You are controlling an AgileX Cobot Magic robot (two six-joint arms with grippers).
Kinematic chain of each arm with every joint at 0, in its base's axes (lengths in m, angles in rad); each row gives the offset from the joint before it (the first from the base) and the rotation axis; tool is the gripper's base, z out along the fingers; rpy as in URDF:
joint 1: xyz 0 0 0.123 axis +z
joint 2: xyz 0 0 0 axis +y
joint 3: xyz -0.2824 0 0.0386 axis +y
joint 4: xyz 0.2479 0 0.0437 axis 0.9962 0 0.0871
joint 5: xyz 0 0 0 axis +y
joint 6: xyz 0.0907 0 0.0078 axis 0.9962 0 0.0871
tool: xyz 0 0 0 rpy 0 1.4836 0
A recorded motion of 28 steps. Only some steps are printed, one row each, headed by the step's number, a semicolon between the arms.
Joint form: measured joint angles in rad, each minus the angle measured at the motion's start. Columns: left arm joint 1, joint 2, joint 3, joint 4, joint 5, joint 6; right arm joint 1, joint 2, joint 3, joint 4, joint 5, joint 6.
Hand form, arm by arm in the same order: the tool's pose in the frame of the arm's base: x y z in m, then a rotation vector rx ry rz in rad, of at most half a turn. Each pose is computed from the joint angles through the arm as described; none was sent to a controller.
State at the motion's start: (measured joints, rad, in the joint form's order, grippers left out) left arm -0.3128 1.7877 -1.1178 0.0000 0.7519 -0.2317; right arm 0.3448 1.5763 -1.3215 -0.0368 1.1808 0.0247
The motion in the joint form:
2: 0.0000 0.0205 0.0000 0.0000 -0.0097 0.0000; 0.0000 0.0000 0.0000 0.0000 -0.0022 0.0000
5: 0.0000 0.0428 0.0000 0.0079 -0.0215 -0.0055; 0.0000 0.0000 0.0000 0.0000 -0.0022 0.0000
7: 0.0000 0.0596 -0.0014 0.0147 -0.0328 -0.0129; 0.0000 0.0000 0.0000 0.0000 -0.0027 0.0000
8: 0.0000 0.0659 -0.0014 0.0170 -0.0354 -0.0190; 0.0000 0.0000 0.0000 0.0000 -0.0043 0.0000
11: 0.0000 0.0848 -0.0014 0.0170 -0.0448 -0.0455; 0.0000 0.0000 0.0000 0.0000 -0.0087 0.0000
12: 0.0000 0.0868 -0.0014 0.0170 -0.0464 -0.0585; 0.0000 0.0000 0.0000 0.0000 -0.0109 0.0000
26: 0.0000 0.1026 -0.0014 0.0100 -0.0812 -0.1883; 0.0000 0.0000 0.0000 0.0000 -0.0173 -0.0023
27: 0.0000 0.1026 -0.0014 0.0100 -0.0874 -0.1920; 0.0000 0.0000 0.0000 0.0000 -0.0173 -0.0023
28: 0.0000 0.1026 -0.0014 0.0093 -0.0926 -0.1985; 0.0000 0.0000 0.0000 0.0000 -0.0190 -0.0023
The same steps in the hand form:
2: 0.3265 -0.1056 0.1755 0.1185 2.9208 -0.0890; 0.2940 0.1023 0.2963 -0.4792 2.8747 0.0094
5: 0.3286 -0.1058 0.1680 0.1186 2.9298 -0.0776; 0.2940 0.1023 0.2963 -0.4792 2.8747 0.0094
7: 0.3307 -0.1060 0.1627 0.1148 2.9329 -0.0701; 0.2940 0.1023 0.2963 -0.4791 2.8742 0.0095
8: 0.3312 -0.1060 0.1606 0.1083 2.9365 -0.0673; 0.2941 0.1023 0.2963 -0.4789 2.8726 0.0100
11: 0.3326 -0.1065 0.1542 0.0699 2.9474 -0.0676; 0.2945 0.1025 0.2964 -0.4783 2.8683 0.0112
12: 0.3328 -0.1066 0.1535 0.0508 2.9484 -0.0693; 0.2947 0.1026 0.2964 -0.4780 2.8662 0.0118
26: 0.3360 -0.1081 0.1486 -0.1468 2.9317 -0.1044; 0.2952 0.1028 0.2966 -0.4804 2.8594 0.0131
27: 0.3366 -0.1083 0.1487 -0.1519 2.9257 -0.1081; 0.2952 0.1028 0.2966 -0.4804 2.8594 0.0131
28: 0.3370 -0.1084 0.1488 -0.1618 2.9206 -0.1125; 0.2953 0.1028 0.2966 -0.4802 2.8577 0.0135

